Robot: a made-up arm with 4 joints. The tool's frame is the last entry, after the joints. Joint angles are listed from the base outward. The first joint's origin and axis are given. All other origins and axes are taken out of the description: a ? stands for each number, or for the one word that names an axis. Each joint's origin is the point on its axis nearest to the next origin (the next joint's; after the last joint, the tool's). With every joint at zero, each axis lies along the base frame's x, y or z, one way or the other. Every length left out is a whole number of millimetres.
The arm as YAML. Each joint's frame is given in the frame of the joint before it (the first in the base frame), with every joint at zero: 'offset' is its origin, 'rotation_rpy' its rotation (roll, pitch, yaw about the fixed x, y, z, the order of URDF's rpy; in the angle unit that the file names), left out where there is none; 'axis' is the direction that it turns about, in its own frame. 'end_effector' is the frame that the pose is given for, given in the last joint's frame.
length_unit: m
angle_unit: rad
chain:
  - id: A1
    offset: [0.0, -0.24, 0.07]
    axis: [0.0, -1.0, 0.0]
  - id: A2
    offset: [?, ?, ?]
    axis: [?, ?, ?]
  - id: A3
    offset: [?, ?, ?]
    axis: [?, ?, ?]
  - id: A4
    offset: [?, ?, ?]
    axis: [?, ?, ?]
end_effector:
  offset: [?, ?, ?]
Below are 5 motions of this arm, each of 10 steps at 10 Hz.
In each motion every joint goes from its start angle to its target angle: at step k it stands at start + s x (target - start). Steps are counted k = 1, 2, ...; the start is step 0. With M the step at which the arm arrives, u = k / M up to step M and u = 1 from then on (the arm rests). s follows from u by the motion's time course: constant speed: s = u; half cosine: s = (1 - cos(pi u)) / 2; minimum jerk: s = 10 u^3 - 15 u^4 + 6 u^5.
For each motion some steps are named. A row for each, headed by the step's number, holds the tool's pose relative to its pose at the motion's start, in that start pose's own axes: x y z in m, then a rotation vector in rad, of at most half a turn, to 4 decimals.
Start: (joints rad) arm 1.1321 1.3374 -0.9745 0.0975
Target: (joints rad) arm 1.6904 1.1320 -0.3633 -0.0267
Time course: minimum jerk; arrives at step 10
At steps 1, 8, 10:
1: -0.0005 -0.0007 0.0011 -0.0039 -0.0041 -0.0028
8: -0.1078 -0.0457 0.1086 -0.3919 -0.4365 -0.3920
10: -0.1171 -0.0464 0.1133 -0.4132 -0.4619 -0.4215

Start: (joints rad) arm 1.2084 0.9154 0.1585 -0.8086
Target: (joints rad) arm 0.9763 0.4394 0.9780 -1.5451
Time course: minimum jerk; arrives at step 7
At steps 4, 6, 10:
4: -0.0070 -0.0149 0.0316 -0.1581 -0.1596 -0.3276
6: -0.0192 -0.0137 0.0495 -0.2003 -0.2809 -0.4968
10: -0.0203 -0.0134 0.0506 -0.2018 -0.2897 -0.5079

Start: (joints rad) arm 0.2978 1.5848 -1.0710 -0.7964
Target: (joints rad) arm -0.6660 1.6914 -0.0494 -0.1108
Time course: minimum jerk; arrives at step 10
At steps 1, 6, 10:
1: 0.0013 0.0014 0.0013 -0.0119 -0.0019 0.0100
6: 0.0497 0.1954 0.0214 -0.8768 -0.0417 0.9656
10: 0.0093 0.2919 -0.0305 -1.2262 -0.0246 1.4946

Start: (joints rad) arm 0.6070 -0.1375 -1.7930 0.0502
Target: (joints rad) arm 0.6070 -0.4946 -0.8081 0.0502
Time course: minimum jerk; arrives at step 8
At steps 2, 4, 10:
2: -0.0003 -0.0057 0.0092 -0.0649 0.0033 0.0000
4: -0.0011 -0.0221 0.0459 -0.3135 0.0158 0.0000
10: -0.0015 -0.0296 0.0929 -0.6270 0.0315 0.0000

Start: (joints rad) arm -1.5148 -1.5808 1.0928 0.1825
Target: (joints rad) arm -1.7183 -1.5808 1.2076 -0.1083
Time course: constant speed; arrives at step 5
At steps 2, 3, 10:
2: -0.0159 -0.0200 -0.0053 -0.0365 0.0780 -0.1528
3: -0.0248 -0.0292 -0.0069 -0.0582 0.1161 -0.2277
10: -0.0438 -0.0459 -0.0080 -0.1081 0.1902 -0.3746

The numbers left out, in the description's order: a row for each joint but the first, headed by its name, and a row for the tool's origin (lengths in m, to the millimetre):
A2: xyz 0.05 0.0 0.07, axis -1.0 0.0 0.0
A3: xyz 0.0 -0.04 0.0, axis -1.0 0.0 0.0
A4: xyz 0.0 -0.09 -0.07, axis 0.0 0.0 1.0
tool: xyz 0.11 -0.05 0.0

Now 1 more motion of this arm.
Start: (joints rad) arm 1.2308 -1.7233 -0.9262 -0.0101
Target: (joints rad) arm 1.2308 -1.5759 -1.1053 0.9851
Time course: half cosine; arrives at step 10
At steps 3, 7, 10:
3: 0.0079 0.0249 -0.0001 0.0065 -0.0006 0.2051
7: 0.0029 0.0986 0.0014 0.0239 -0.0097 0.7900
10: -0.0083 0.1222 0.0024 0.0292 -0.0155 0.9951

